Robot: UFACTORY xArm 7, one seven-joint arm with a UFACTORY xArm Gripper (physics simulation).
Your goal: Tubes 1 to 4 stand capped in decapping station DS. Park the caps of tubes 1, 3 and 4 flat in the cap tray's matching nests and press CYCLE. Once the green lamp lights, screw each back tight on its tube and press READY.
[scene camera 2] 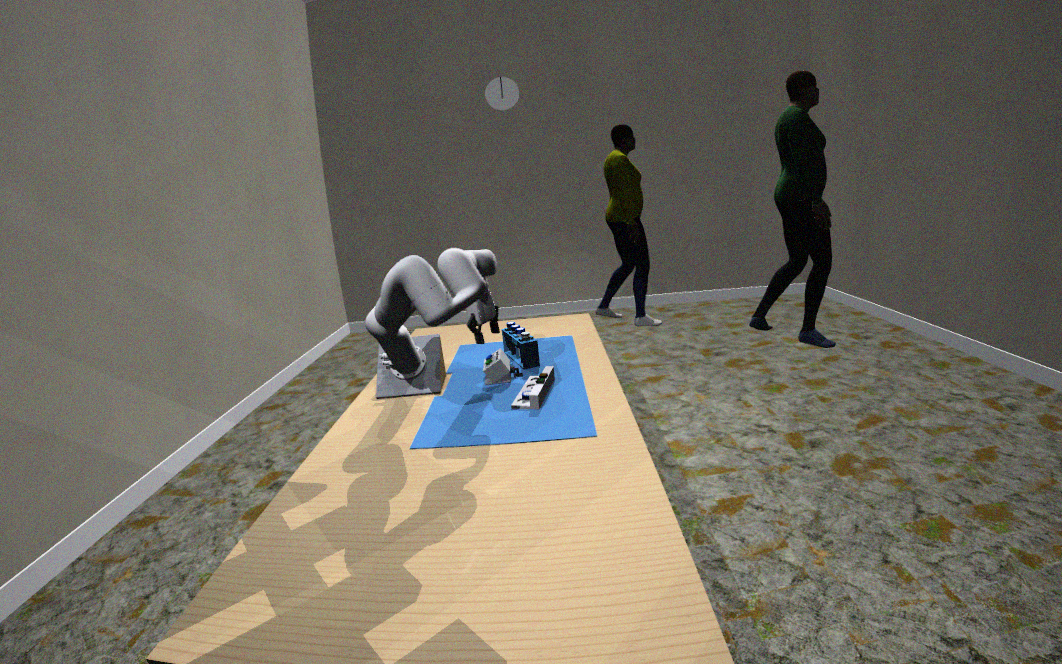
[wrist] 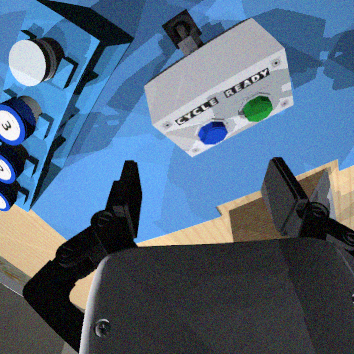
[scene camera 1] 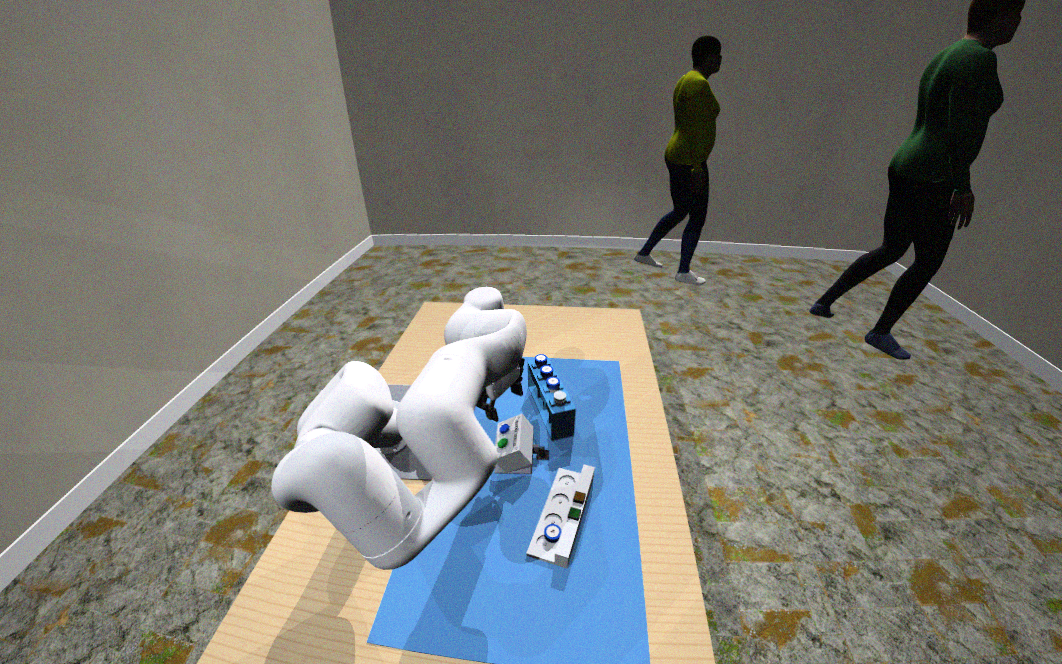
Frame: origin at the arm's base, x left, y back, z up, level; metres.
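Seen in the pictures: gripper, between the fingertips: [scene camera 2: 488,338] [wrist: 203,175] [scene camera 1: 505,406]; arm's base, origin of its link: [scene camera 2: 408,362] [scene camera 1: 388,427].
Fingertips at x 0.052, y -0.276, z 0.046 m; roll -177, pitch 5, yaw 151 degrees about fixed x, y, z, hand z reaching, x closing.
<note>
Offsets run from my fingertips to a thing's top centre. "spot": to the spot under its first point. Level surfaces: height alone.
My gripper [scene camera 1: 503,399] [scene camera 2: 487,335] [wrist: 203,175] is open and empty, above the mat's edge beside the button box {dx -0.031, dy -0.020, dz -0.046 m} [scene camera 2: 498,368] [wrist: 215,75]. The box carries a blue CYCLE button {dx -0.010, dy +0.003, dz -0.056 m} [scene camera 1: 503,428] [wrist: 212,132] and a green READY button {dx -0.055, dy +0.000, dz -0.056 m} [scene camera 1: 502,443] [wrist: 257,108]. Blue station DS {dx +0.134, dy -0.094, dz -0.027 m} [scene camera 1: 562,422] [wrist: 107,60] holds tubes in a row. Three have blue-rimmed caps, including cap 3 {dx +0.109, dy -0.103, dz -0.008 m} [scene camera 1: 552,382] [wrist: 7,124]; the end tube {dx +0.061, dy -0.123, dz -0.011 m} [scene camera 1: 559,397] [wrist: 27,62] shows a plain white top. A blue-rimmed cap {dx -0.241, dy -0.125, dz -0.105 m} [scene camera 1: 552,532] is at the white cap tray's near-end nest; whether fully seated is unclear. Green lamp {dx -0.213, dy -0.165, dz -0.077 m} [scene camera 1: 574,512] looks dark.
A brown lamp block {dx -0.187, dy -0.143, dz -0.077 m} [scene camera 1: 579,496] sits beside the green one. A dark fitting {spot: dx -0.020, dy -0.082, dz -0.129 m} [scene camera 1: 540,452] [wrist: 184,32] projects behind the button box. The blue mat {dz -0.130 m} [scene camera 1: 595,610] [scene camera 2: 454,434] lies on the wooden table {dz -0.133 m} [scene camera 2: 548,548]. Two people stand beyond the table.
</note>
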